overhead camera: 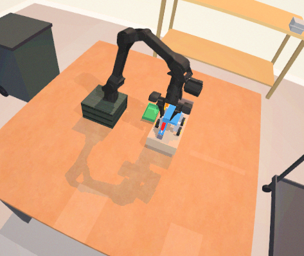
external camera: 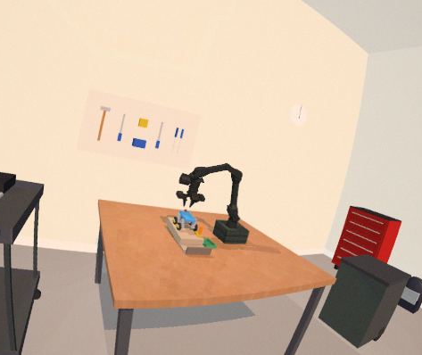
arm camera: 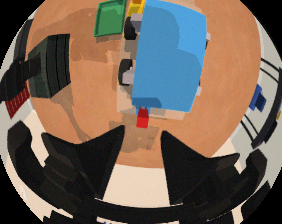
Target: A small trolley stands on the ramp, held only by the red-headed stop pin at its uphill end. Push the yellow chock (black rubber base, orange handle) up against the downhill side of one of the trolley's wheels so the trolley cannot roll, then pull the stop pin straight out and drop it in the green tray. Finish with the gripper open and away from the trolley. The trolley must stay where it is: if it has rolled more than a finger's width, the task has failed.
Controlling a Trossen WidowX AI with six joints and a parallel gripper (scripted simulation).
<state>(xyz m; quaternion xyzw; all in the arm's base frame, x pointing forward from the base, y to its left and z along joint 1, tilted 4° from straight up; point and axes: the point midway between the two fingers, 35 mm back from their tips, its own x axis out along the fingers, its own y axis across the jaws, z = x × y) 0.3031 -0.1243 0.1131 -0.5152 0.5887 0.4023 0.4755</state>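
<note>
My gripper tip is 20 mm to the left of the red-headed stop pin and 60 mm above it. Round my gripper tip: blue trolley: 30 mm ahead, 70 mm to the left, 80 mm below; then yellow chock: 10 mm behind, 170 mm to the left, 100 mm below; then beige ramp: 30 mm ahead, 80 mm to the left, 140 mm below.
</note>
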